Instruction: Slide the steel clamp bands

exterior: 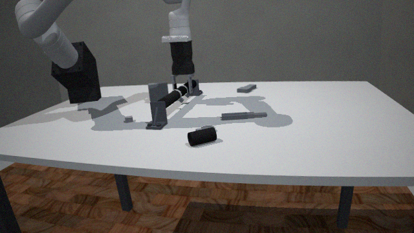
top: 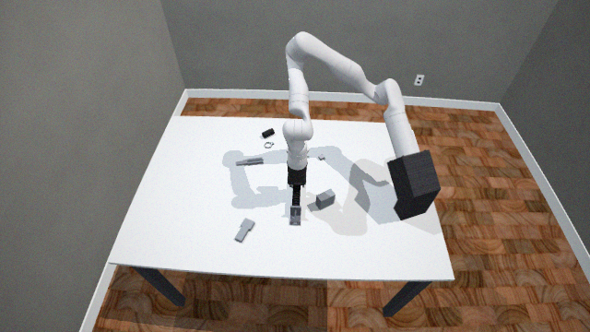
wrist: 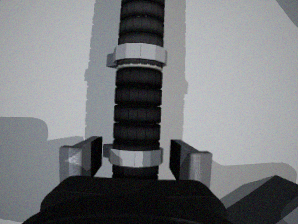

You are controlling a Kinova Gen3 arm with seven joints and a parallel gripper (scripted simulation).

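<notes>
My gripper is now 11 cm past the grey block, 9 cm to the right of it and 2 cm above it. The rest, counted from my hand: short black hose piece 8 cm ahead, 38 cm to the right, 4 cm below; flat grey piece 24 cm ahead, 16 cm to the left, 5 cm below; small grey piece 15 cm behind, 17 cm to the right, 5 cm below.
</notes>
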